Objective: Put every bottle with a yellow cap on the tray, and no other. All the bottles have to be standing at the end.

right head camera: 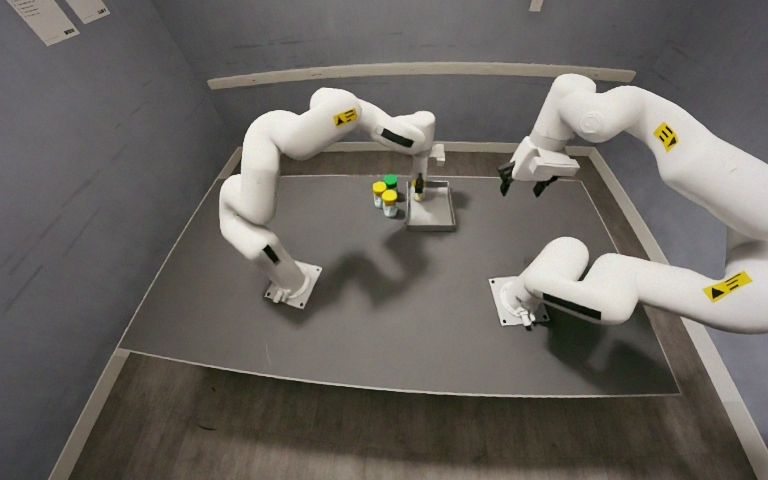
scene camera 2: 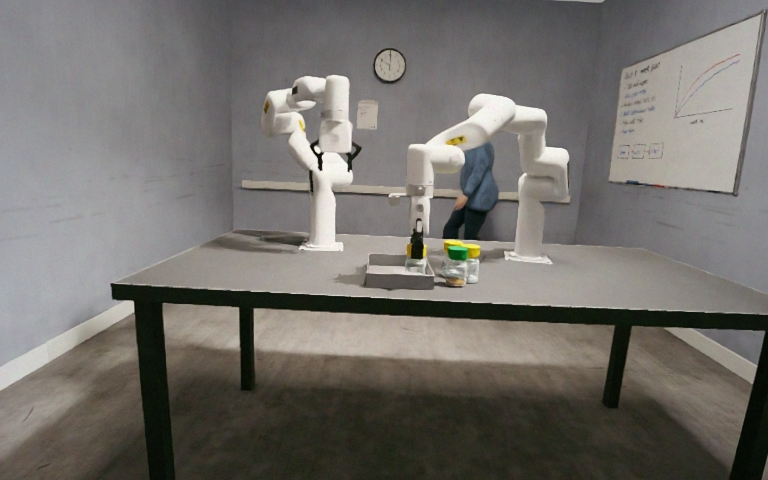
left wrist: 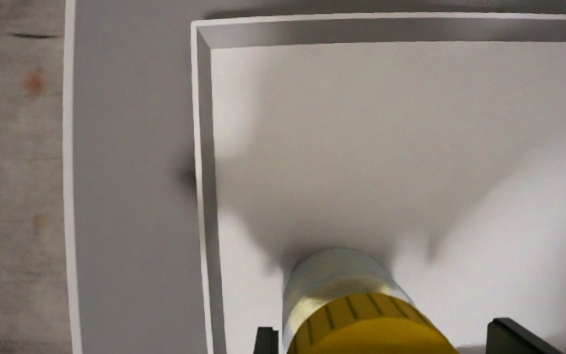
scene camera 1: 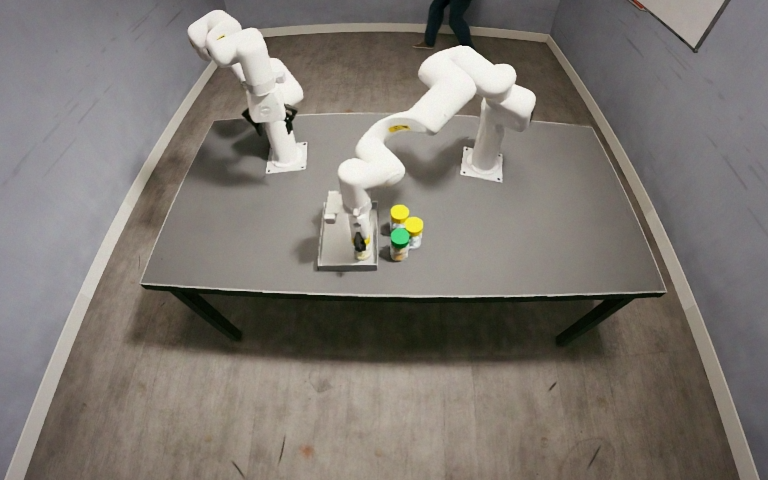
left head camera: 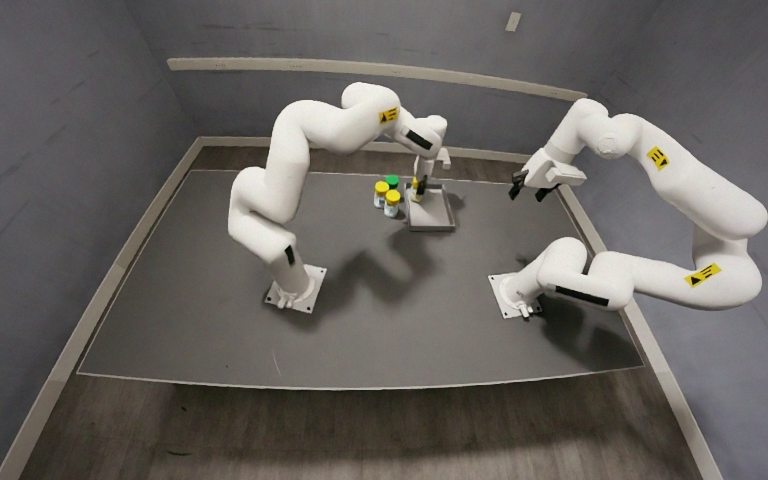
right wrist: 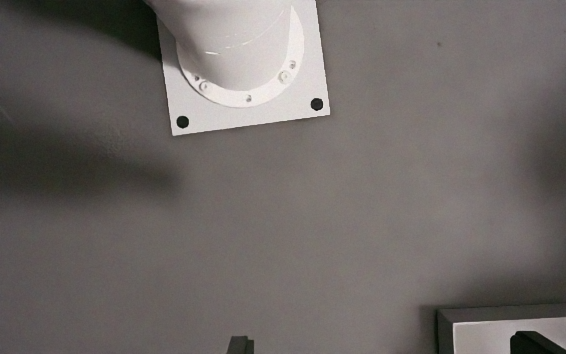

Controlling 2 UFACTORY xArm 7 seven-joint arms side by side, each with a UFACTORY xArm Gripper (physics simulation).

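Frame: origin at the left arm's base, x ahead, y left, z up, level; millimetres.
Where they show: left gripper, between the fingertips: [right head camera: 418, 186] [scene camera 2: 416, 255] [scene camera 1: 361, 238] [left head camera: 418, 187]; right gripper, between the fingertips: [right head camera: 519, 193] [scene camera 2: 334, 172] [scene camera 1: 275, 132] [left head camera: 524, 197]; left arm's base, origin of its link: [right head camera: 293, 282] [scene camera 2: 526, 257] [scene camera 1: 482, 163] [left head camera: 296, 285]; right arm's base, origin of its link: [right head camera: 518, 299] [scene camera 2: 322, 246] [scene camera 1: 287, 157] [left head camera: 514, 293] [right wrist: 241, 46].
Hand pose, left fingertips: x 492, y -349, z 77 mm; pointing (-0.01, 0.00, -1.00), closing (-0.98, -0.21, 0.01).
Things, the pixels of their top centre, and the offset from my left fingertips.
- grey tray, centre of its top: [left wrist: 478, 218] [scene camera 2: 398, 263] [scene camera 1: 348, 231] [right head camera: 429, 201] [left head camera: 428, 202] 39 mm back, 55 mm right, 37 mm down
- second yellow-capped bottle, centre of its top: [scene camera 2: 470, 245] [scene camera 1: 413, 224] [left head camera: 382, 186] [right head camera: 379, 186] 66 mm back, 144 mm left, 28 mm up
- green-capped bottle, centre of its top: [scene camera 2: 458, 248] [scene camera 1: 400, 236] [right head camera: 390, 179] [left head camera: 392, 179] 16 mm back, 113 mm left, 28 mm up
A yellow-capped bottle [left head camera: 416, 198] [scene camera 1: 363, 256] [scene camera 2: 415, 267] [left wrist: 375, 330] stands upright in the grey tray [left head camera: 431, 228] [scene camera 1: 346, 267] [scene camera 2: 399, 280] [left wrist: 206, 200]. My left gripper [left head camera: 420, 195] [scene camera 1: 360, 249] [left wrist: 382, 340] is open around its cap, with a gap on each side in the left wrist view. Beside the tray stand one yellow-capped bottle [left head camera: 391, 204] [scene camera 1: 399, 213], a second yellow-capped bottle [left head camera: 381, 195] [scene camera 1: 414, 227] and a green-capped bottle [left head camera: 391, 181] [scene camera 1: 399, 246] [scene camera 2: 456, 266], close together. My right gripper [left head camera: 527, 195] [scene camera 2: 335, 168] is open and empty, high above the table.
The three bottles outside stand close to the tray's left wall in the head camera views. The right arm's base [right wrist: 300, 107] shows in the right wrist view. A person [scene camera 2: 478, 181] stands behind the table in scene camera 2.
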